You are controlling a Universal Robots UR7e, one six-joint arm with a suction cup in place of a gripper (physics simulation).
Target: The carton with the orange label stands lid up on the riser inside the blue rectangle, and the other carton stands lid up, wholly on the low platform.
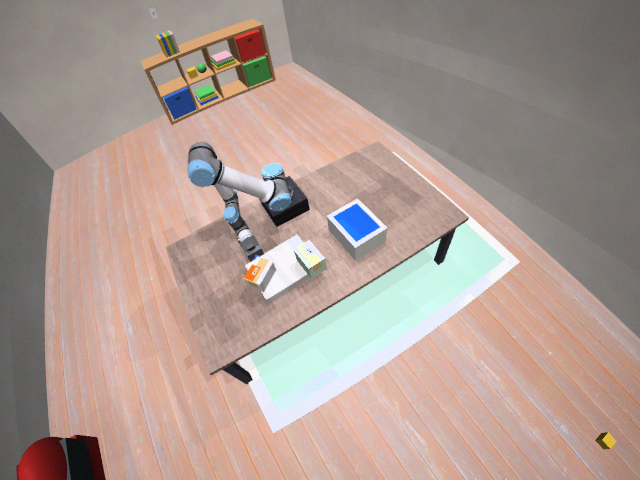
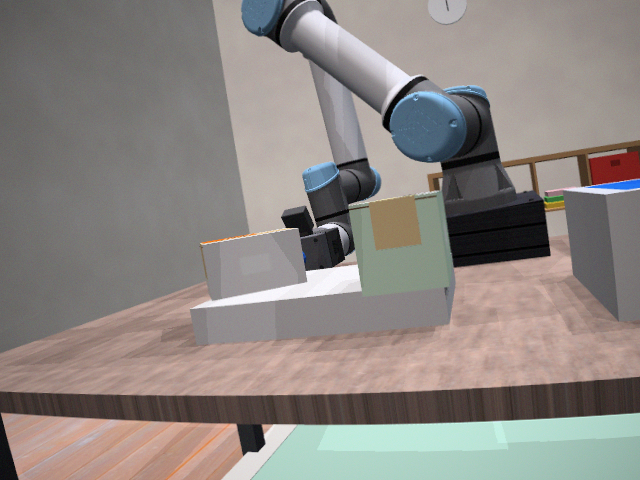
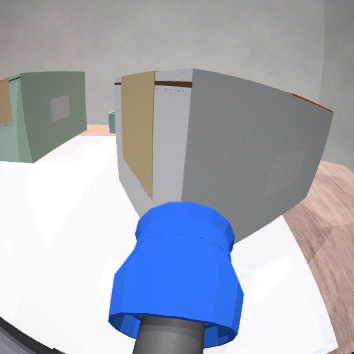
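The grey carton with the orange label (image 1: 256,272) (image 2: 252,262) (image 3: 246,147) is at the left end of the low white platform (image 1: 283,270) (image 2: 320,310) (image 3: 70,211). It reaches partly past the platform's edge and is slightly tilted. Its orange label faces up and its taped lid faces sideways. My blue suction cup (image 1: 252,254) (image 2: 304,256) (image 3: 184,214) presses on its grey side and holds it. The green carton (image 1: 310,258) (image 2: 403,258) (image 3: 49,116) stands at the platform's right end. The grey riser (image 1: 361,248) (image 2: 599,248) with the blue rectangle (image 1: 357,221) stands further right, with nothing on it.
The arm's black base (image 1: 289,207) (image 2: 496,227) sits on the wooden table (image 1: 232,320) behind the platform. A pale green mat (image 1: 361,330) lies under the table. A shelf unit (image 1: 207,42) stands by the far wall. A small yellow cube (image 1: 606,440) lies on the floor.
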